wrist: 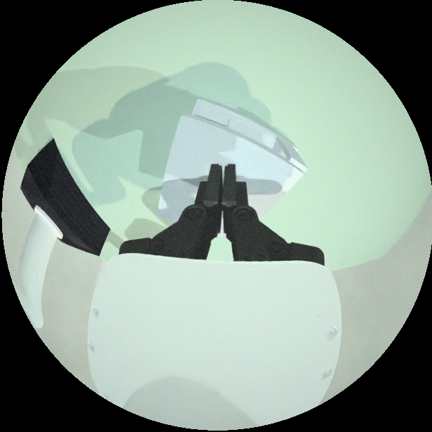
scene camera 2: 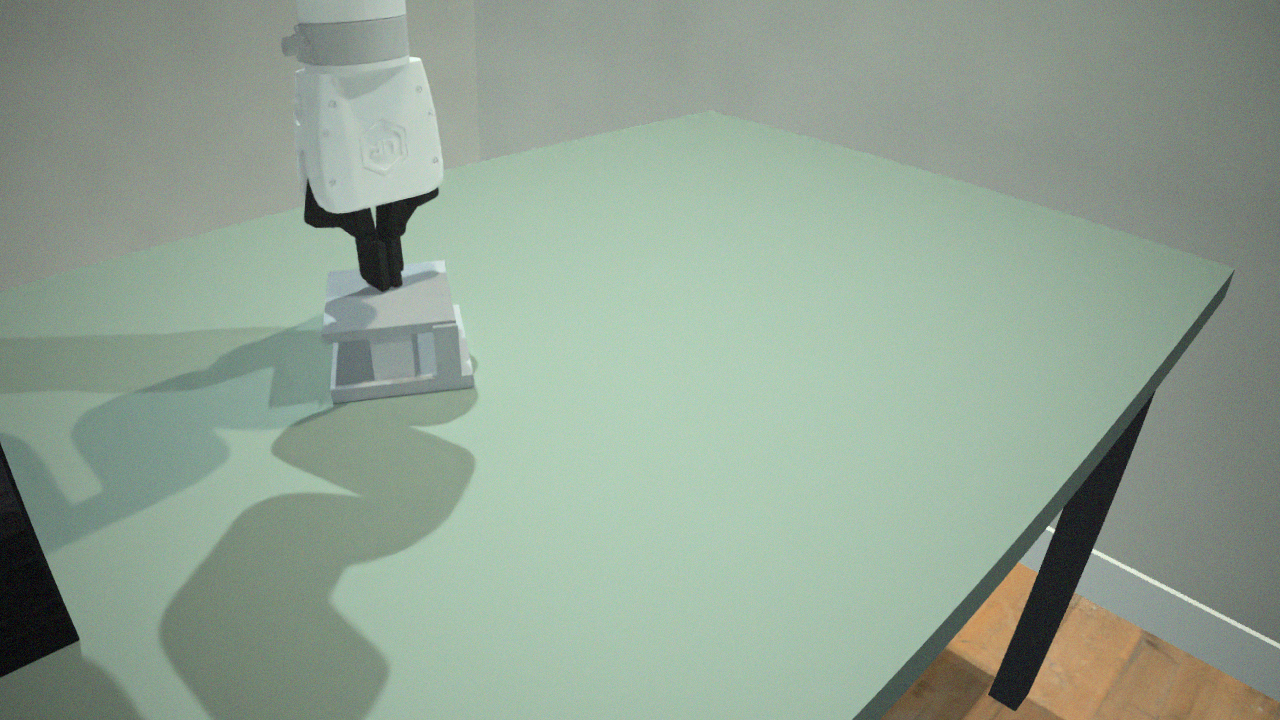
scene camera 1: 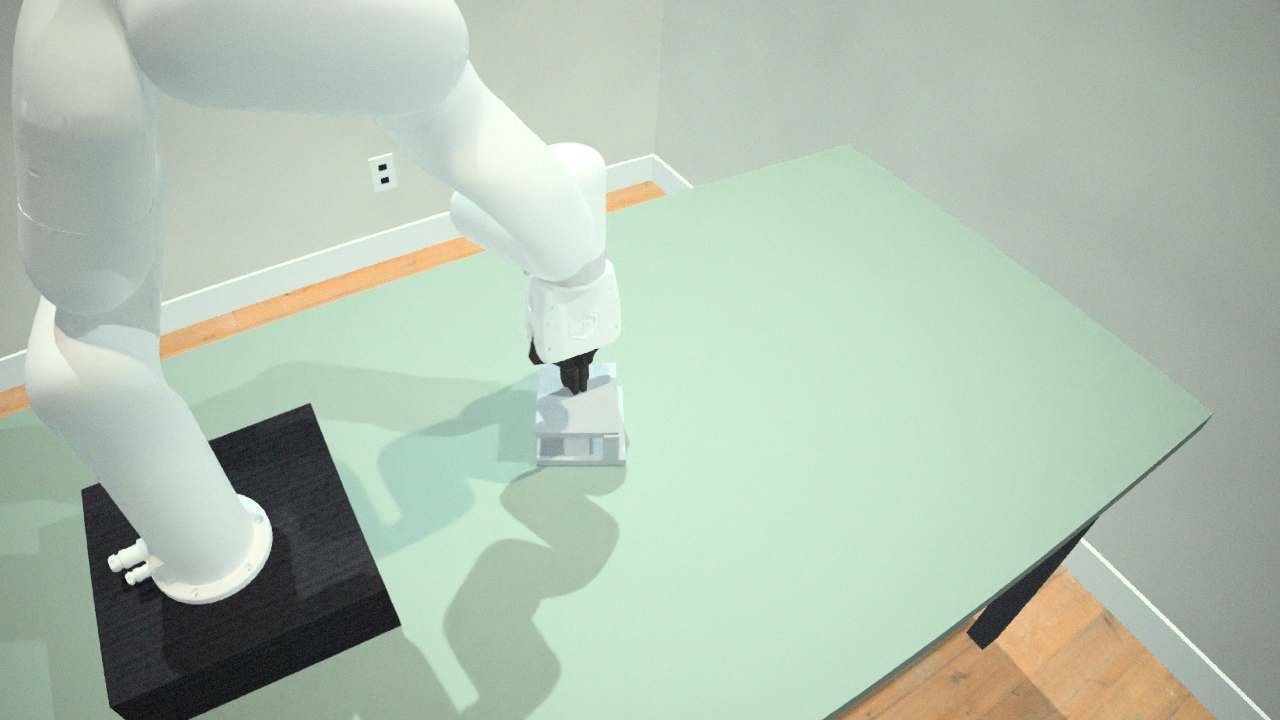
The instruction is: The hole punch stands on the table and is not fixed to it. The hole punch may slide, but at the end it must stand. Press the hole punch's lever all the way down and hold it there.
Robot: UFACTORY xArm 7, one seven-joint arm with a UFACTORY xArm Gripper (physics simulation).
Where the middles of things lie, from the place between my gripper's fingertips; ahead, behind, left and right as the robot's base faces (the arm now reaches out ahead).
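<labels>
The lever [scene camera 2: 354, 310] sits 20 mm to the right of my hand, 20 mm below it and 10 mm behind it. As for the hole punch [scene camera 2: 382, 367], it is 30 mm lower than my hand and likewise 20 mm to the right of it.
</labels>
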